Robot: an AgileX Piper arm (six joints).
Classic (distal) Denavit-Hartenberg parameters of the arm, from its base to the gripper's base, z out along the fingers. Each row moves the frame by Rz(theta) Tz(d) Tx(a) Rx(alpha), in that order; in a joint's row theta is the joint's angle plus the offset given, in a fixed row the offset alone. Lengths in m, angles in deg.
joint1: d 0.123; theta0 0; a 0; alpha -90
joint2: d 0; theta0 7.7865; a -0.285; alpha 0
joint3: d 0; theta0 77.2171; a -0.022; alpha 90
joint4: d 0.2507; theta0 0; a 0; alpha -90
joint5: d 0; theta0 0; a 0; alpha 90
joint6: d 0.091; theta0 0; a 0; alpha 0
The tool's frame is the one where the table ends.
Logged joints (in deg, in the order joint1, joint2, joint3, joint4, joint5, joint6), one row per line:
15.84 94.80 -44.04 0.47 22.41 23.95
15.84 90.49 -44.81 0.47 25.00 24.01
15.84 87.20 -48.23 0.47 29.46 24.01
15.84 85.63 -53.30 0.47 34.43 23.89
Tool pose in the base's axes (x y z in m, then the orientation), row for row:
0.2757 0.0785 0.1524 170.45 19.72 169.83
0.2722 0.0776 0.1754 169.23 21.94 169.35
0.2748 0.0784 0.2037 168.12 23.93 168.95
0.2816 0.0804 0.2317 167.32 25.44 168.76
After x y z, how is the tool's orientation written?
As angles about the fixed x, y, z axes (roll, pitch, yaw), in degrees.
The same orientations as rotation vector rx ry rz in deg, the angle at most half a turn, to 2 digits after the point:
11.81 158.78 10.79
11.70 156.37 11.89
11.49 154.21 12.86
11.16 152.60 13.53

